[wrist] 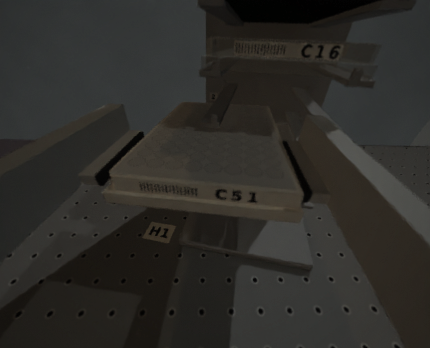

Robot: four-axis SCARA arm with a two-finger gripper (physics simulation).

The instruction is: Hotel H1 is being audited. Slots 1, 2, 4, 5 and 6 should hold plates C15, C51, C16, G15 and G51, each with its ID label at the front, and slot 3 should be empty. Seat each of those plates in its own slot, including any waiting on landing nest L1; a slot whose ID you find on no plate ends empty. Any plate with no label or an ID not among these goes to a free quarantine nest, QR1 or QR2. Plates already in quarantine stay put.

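Frame: origin at the arm's base, x back, y right, z up, level; metres.
Seen in the pictures: gripper, fingertip midpoint: (212,126).
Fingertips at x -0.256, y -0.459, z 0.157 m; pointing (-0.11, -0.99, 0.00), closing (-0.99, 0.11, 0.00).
Pixels of each thing's middle, then the offset from my fingertips to it. "*": a spot on its surface instead. Level surfaces: height alone.
- Plate C51, body centre: (216,137) dx -0.003, dy -0.017, dz -0.014 m
- hotel H1, surface spot: (280,31) * dx -0.069, dy -0.129, dz +0.049 m
- small slot mark 2, surface spot: (213,96) * dx -0.003, dy -0.142, dz -0.018 m
- Plate C16, body centre: (275,51) dx -0.049, dy -0.067, dz +0.035 m
- dark plate-like shape, surface spot: (280,11) * dx -0.044, dy -0.058, dz +0.057 m
- H1 tag, body centre: (159,231) dx +0.059, dy -0.033, dz -0.144 m
- perforated deck, surface height: dz -0.144 m
- base plate, surface spot: (285,252) * dx -0.080, dy -0.002, dz -0.137 m
- rail, surface spot: (225,102) * dx -0.011, dy -0.054, dz -0.001 m
Plate C51 (200,155) is level between the fingers, its ID label facing the camera. My gripper (212,126) is shut on it, with dark pads against both long sides. The far end of the plate is at the shelf rails of hotel H1 (280,31), near a small slot mark "2" (213,96). Whether it touches the rails is hidden. Plate C16 (295,51) sits in the hotel on a higher shelf, label at the front. A dark plate-like shape (280,11) above it shows no readable label. Plates C15, G15 and G51 cannot be made out.
An "H1" tag (160,232) lies on the perforated deck (215,295), left of a low shelf or base plate (285,252) below C51. A rail (225,102) rises over the far part of C51. The wide finger bodies flank the plate on both sides.
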